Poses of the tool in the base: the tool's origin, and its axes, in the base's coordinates. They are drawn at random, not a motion.
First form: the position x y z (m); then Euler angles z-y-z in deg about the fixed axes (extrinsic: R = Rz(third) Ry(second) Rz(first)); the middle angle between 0 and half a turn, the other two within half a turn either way.
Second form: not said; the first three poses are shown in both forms.
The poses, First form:
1: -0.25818 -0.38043 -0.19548 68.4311 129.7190 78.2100
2: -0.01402 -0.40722 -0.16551 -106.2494 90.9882 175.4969
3: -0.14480 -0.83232 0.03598 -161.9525 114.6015 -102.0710
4: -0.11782 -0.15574 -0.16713 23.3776 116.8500 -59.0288
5: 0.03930 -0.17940 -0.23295 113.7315 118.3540 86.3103
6: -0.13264 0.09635 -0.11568 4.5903 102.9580 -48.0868
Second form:
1: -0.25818 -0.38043 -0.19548 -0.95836 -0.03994 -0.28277 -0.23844 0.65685 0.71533
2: -0.01402 -0.40722 -0.16551 0.07057 0.95747 0.27978 0.03848 0.27766 -0.95991
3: -0.14480 -0.83232 0.03598 -0.38573 -0.32228 0.86449 -0.90281 0.32496 -0.28168
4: -0.11782 -0.15574 -0.16713 0.12687 0.55966 -0.81895 0.87926 0.31870 0.35401
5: 0.03930 -0.17940 -0.23295 -0.90124 0.24965 0.35417 0.42959 0.40796 0.80562
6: -0.13264 0.09635 -0.11568 -0.08976 0.21979 -0.97141 0.75376 0.65251 0.07799
